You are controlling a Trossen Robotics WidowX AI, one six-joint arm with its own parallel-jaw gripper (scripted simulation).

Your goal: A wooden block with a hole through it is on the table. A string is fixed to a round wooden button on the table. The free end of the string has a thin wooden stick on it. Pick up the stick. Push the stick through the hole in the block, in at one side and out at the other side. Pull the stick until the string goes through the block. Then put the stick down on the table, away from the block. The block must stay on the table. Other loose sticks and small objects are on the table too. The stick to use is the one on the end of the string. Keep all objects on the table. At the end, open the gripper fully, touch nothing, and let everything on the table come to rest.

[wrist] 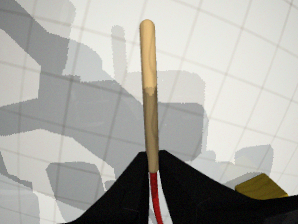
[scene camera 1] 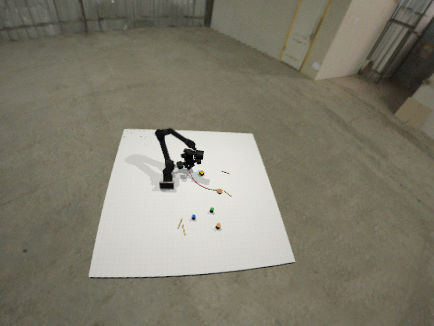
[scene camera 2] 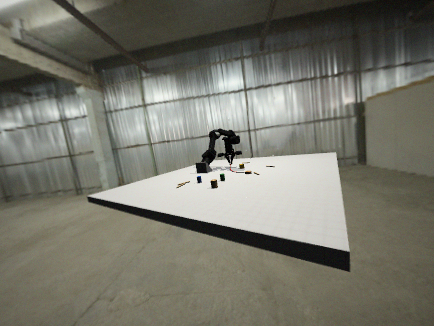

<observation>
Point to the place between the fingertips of my gripper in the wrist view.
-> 152, 158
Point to a thin wooden stick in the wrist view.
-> At 147, 29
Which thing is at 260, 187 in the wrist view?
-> A yellowish block.
</observation>
